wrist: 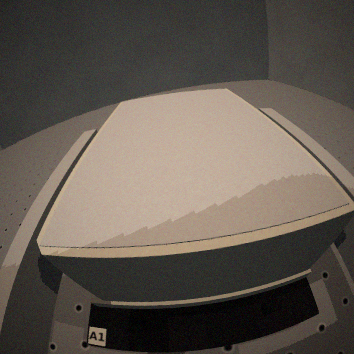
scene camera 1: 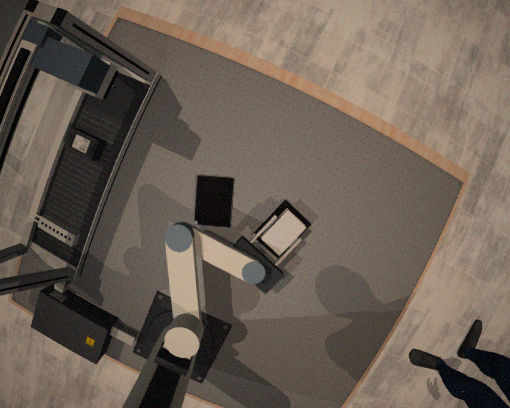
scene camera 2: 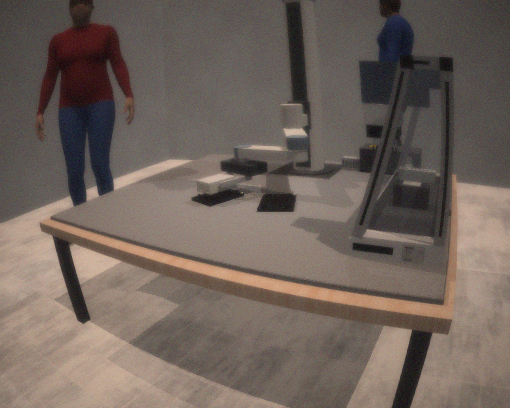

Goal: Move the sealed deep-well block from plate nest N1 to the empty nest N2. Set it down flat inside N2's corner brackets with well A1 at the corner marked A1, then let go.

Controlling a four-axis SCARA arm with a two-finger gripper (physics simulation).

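Frame: origin at the arm's base, x ahead, y left, z up, level; metres.
Seen in the pictures: gripper, between the fingertips: (wrist: 179, 129) (scene camera 1: 288, 227) (scene camera 2: 211, 183); arm's base, origin of its link: (scene camera 2: 309, 171).
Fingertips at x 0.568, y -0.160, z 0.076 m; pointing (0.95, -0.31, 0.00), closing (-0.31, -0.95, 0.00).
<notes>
Offsets run from my fingertips to a thing's top centre. "spot": to the spot under its first point. Level surfaces: height alone.
The sealed deep-well block {dx -0.022, dy +0.007, dz +0.015 m} (scene camera 1: 285, 232) (scene camera 2: 214, 184) (wrist: 185, 175), pale-topped with dark sides, hangs level a little above nest N1 {dx -0.023, dy +0.007, dz -0.042 m} (scene camera 1: 297, 214) (scene camera 2: 220, 199) (wrist: 210, 325). My gripper (scene camera 1: 288, 229) (wrist: 179, 129) is shut on the block, one pale finger along each long side. In the wrist view, a gap shows between the block's underside and N1's black plate, whose A1 label {spot: dx -0.079, dy +0.082, dz -0.052 m} (wrist: 97, 336) is at the near left corner. Nest N2 {dx -0.033, dy +0.254, dz -0.046 m} (scene camera 1: 214, 201) (scene camera 2: 277, 202), a black rectangle, is empty and stands beside N1, turned at a different angle. Its A1 mark and brackets are too small to read.
The arm's pale links (scene camera 1: 225, 255) (scene camera 2: 265, 152) reach over the grey table mat {dz -0.063 m} (scene camera 1: 350, 200) (scene camera 2: 200, 240). A large framed machine (scene camera 1: 117, 140) (scene camera 2: 385, 200) stands past N2. A dark box {spot: dx -0.650, dy +0.548, dz +0.051 m} (scene camera 1: 72, 322) is near the arm's base. A person in red (scene camera 2: 87, 65) stands beyond the table.
</notes>
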